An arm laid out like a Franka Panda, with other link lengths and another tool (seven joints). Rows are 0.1 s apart.
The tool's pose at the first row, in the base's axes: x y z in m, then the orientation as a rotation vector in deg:
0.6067 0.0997 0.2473 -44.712 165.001 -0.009
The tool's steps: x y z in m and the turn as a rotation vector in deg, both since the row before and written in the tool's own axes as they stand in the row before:
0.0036 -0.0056 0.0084 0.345 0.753 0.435
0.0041 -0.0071 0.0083 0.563 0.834 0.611
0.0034 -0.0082 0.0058 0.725 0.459 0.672
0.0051 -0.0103 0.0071 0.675 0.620 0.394
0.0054 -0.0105 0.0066 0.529 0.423 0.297
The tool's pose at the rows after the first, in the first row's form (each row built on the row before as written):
0.6077 0.0934 0.2387 -44.189 165.799 -0.751
0.6089 0.0854 0.2302 -43.383 166.684 -1.826
0.6107 0.0767 0.2245 -42.379 167.188 -2.990
0.6121 0.0652 0.2175 -41.813 167.747 -4.174
0.6131 0.0533 0.2112 -41.372 168.115 -5.082

